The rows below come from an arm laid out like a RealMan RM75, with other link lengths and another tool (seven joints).
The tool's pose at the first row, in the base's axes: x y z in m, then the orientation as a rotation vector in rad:
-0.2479 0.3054 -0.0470 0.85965 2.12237 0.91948
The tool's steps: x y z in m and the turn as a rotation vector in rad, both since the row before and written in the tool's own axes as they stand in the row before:
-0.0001 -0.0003 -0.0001 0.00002 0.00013 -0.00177
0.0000 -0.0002 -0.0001 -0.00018 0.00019 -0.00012
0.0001 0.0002 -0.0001 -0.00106 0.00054 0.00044
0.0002 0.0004 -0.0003 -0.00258 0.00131 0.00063
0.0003 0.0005 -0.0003 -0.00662 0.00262 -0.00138
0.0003 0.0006 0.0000 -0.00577 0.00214 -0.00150
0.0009 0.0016 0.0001 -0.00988 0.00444 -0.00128
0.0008 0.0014 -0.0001 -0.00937 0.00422 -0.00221
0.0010 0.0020 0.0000 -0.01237 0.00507 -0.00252
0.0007 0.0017 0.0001 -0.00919 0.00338 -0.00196
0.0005 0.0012 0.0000 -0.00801 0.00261 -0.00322
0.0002 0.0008 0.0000 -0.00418 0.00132 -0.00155
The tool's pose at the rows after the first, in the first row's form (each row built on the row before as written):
-0.2480 0.3051 -0.0472 0.85761 2.12293 0.91863
-0.2481 0.3050 -0.0473 0.85733 2.12301 0.91886
-0.2482 0.3051 -0.0471 0.85714 2.12269 0.92046
-0.2484 0.3054 -0.0467 0.85618 2.12202 0.92413
-0.2487 0.3058 -0.0462 0.85053 2.12040 0.93155
-0.2487 0.3063 -0.0458 0.84530 2.11892 0.93777
-0.2487 0.3079 -0.0449 0.83756 2.11670 0.94954
-0.2488 0.3092 -0.0440 0.82907 2.11478 0.96017
-0.2488 0.3110 -0.0427 0.81845 2.11166 0.97406
-0.2487 0.3125 -0.0416 0.81057 2.10898 0.98408
-0.2487 0.3135 -0.0408 0.80210 2.10664 0.99179
-0.2486 0.3141 -0.0402 0.79784 2.10534 0.99585

